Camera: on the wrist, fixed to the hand. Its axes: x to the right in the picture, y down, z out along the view.
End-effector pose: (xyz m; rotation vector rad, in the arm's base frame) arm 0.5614 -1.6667 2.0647 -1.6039 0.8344 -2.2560
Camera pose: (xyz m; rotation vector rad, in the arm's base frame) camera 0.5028 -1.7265 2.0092 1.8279 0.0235 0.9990
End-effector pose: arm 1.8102 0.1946 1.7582 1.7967 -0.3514 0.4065
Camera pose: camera 1.7747 0.2191 1.8489 1.1509 0.5443 -1.0801
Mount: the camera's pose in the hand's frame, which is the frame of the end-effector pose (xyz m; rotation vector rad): 0.0083 0.0875 -0.0486 -0.5551 -0.4848 -1.4975
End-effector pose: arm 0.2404 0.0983 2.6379 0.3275 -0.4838 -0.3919
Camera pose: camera 0.2967 0.1814 2.6347 -0.0180 -0.5031 -2.0535
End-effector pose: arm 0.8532 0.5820 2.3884 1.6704 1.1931 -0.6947
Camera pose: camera 0.9340 0.6220 2.4326 -0.1073 1.8948 -1.3370
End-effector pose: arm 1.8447 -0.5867 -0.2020 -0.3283 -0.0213 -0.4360
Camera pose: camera 1.8864 -0.5307 -0.2742 -0.9484 -0.6618 -1.8511
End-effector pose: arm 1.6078 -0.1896 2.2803 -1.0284 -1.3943 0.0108
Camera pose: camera 1.6967 -0.1614 2.2429 -0.1532 -2.3913 -1.3489
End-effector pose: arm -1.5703 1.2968 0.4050 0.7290 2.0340 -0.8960
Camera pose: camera -1.5310 1.3880 0.3900 -1.3783 1.9695 -0.9723
